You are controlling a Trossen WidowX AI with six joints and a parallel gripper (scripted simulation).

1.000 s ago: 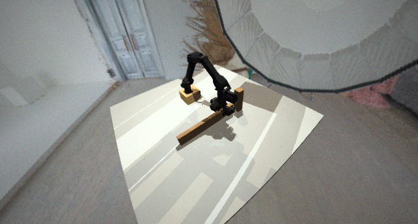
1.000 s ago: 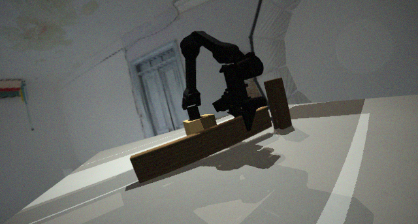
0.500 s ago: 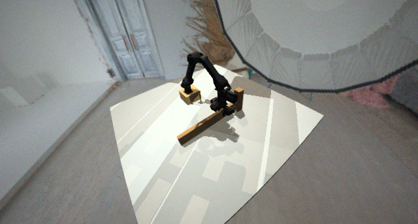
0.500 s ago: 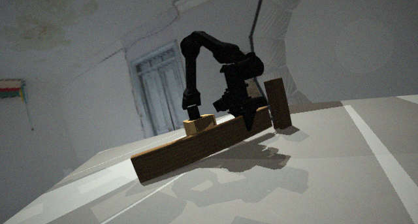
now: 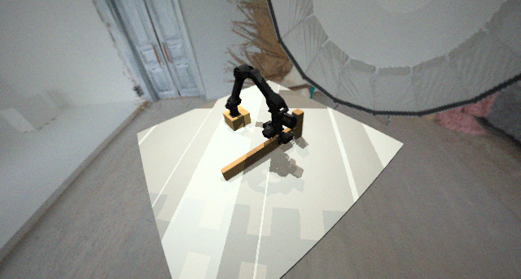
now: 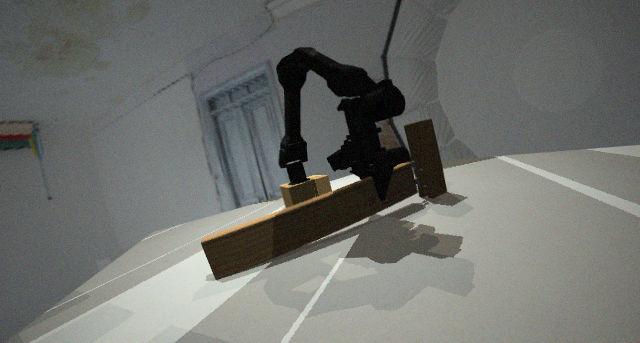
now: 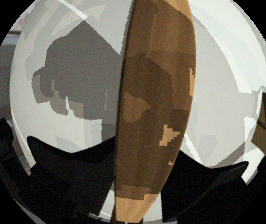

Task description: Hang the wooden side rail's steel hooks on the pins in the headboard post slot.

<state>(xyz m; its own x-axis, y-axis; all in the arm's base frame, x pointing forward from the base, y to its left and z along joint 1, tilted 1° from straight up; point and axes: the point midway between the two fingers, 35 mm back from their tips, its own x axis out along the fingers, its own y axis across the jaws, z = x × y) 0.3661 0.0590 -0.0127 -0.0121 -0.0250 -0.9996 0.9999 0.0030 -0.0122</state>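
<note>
My gripper tip is 160 mm to the right of the headboard post and 40 mm below it.
</note>
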